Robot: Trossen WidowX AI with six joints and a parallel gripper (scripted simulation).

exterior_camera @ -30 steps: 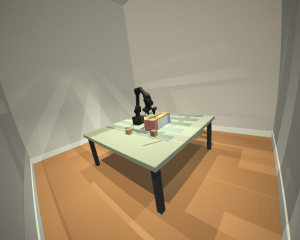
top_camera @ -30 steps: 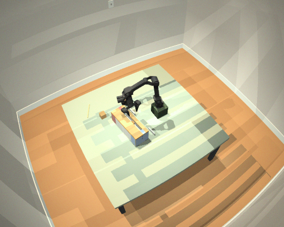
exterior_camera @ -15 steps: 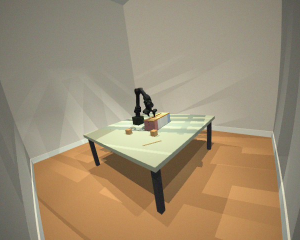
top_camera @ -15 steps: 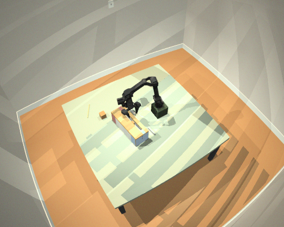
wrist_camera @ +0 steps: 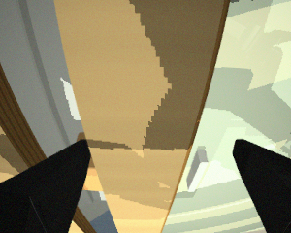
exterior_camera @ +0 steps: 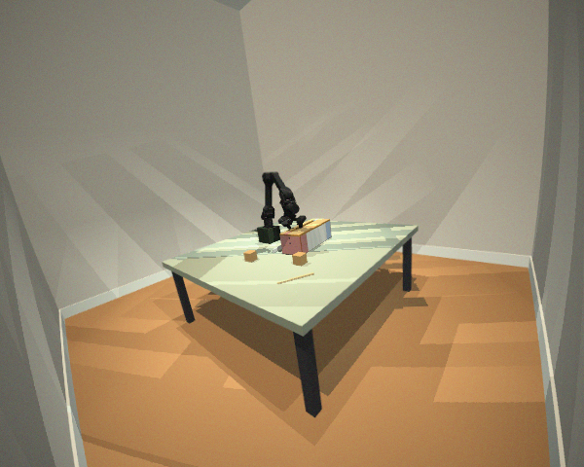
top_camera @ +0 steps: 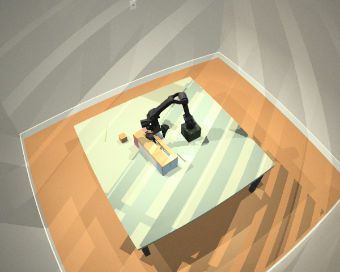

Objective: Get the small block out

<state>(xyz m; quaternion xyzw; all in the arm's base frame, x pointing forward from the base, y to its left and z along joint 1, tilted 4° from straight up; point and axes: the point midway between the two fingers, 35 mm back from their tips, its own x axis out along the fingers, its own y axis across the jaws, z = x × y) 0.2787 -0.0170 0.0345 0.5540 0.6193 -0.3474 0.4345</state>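
Now: the long box 3 cm ahead of my gripper tip, 3 cm to the left of it and 4 cm below it. Round my gripper tip: block 4 cm ahead, 5 cm to the left, 2 cm below; then thin wooden stick 33 cm ahead, 38 cm to the right, 10 cm below.
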